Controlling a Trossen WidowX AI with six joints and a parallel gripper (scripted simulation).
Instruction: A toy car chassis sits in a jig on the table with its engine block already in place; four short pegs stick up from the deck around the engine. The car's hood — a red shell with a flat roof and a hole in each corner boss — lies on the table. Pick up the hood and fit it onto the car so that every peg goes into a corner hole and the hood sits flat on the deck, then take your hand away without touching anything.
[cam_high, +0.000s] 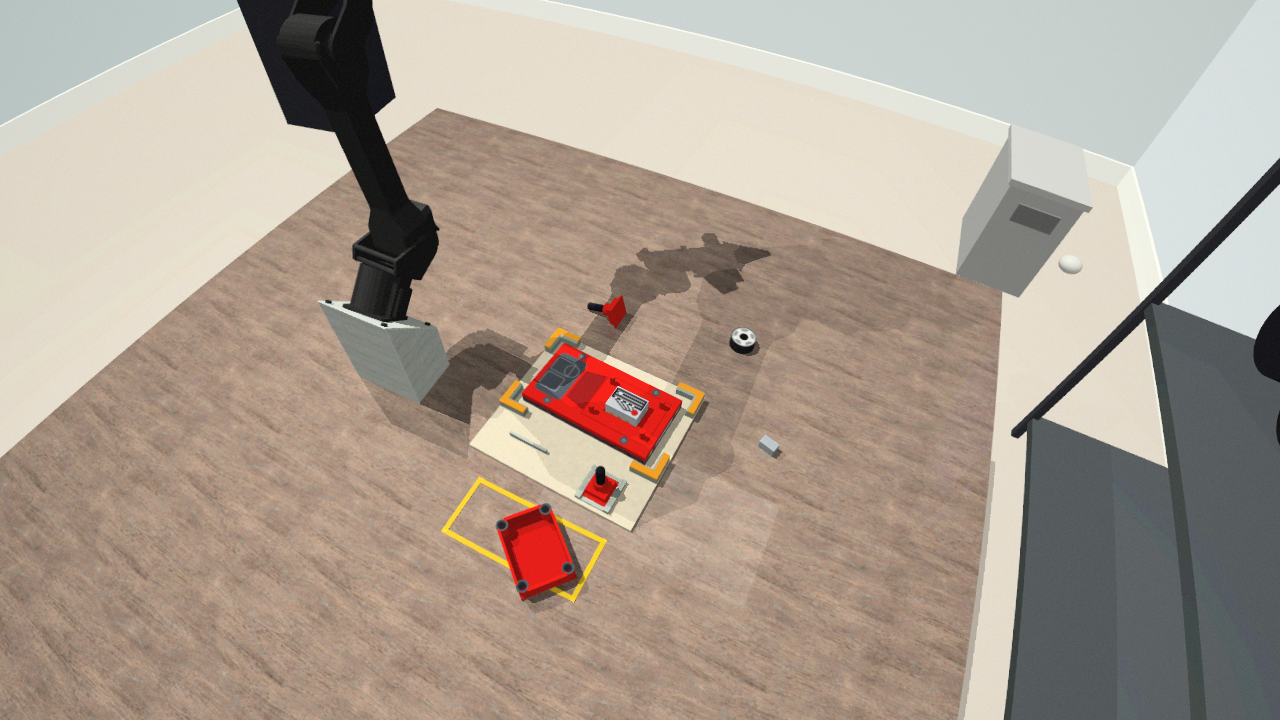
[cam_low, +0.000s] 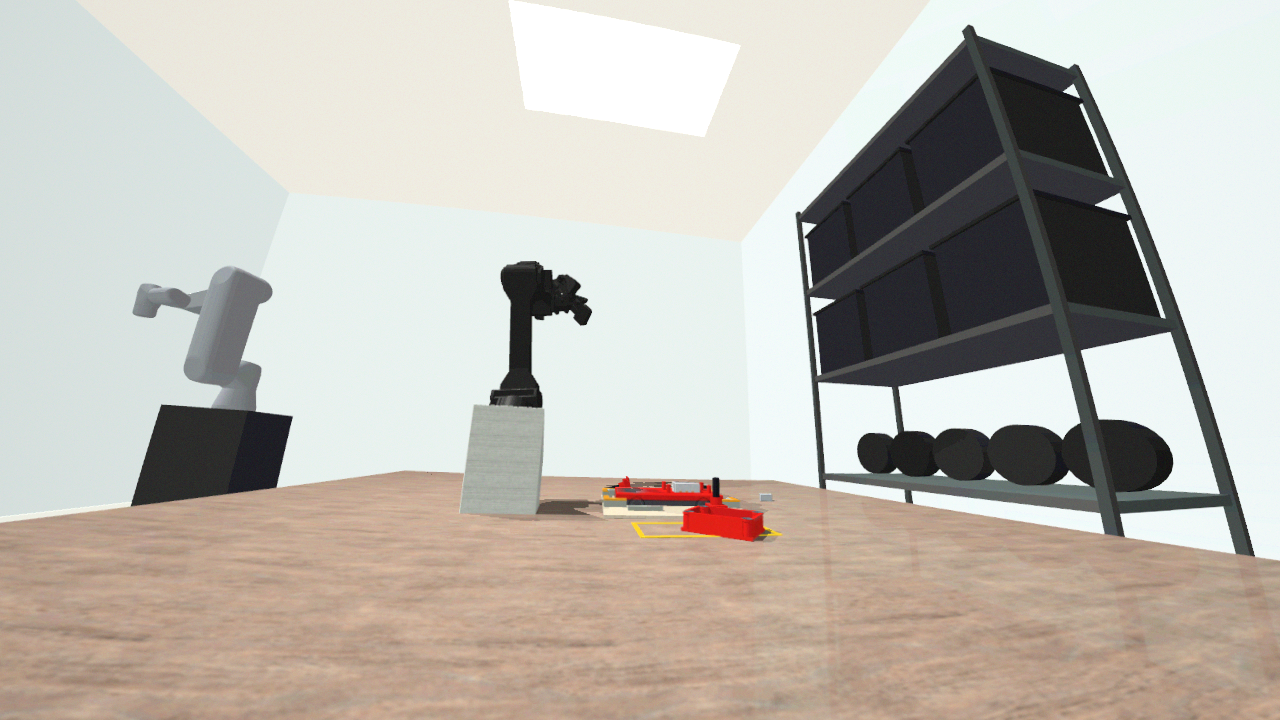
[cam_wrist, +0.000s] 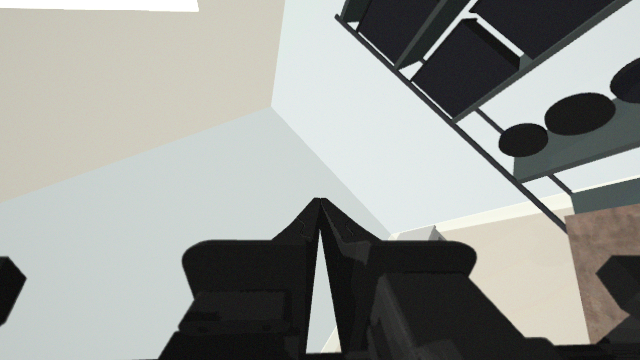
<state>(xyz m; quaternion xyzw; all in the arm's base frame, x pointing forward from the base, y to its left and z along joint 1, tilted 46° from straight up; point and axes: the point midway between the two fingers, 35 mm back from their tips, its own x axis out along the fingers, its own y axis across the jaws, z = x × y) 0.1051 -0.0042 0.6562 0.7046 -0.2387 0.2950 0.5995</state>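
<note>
The red hood lies 12 cm ahead of my gripper tip, 67 cm to the right of it and 58 cm below it. Also, from my gripper tip: grey engine block 17 cm ahead, 44 cm to the right, 57 cm below; black-and-white wheel 30 cm ahead, 26 cm to the right, 59 cm below.
</note>
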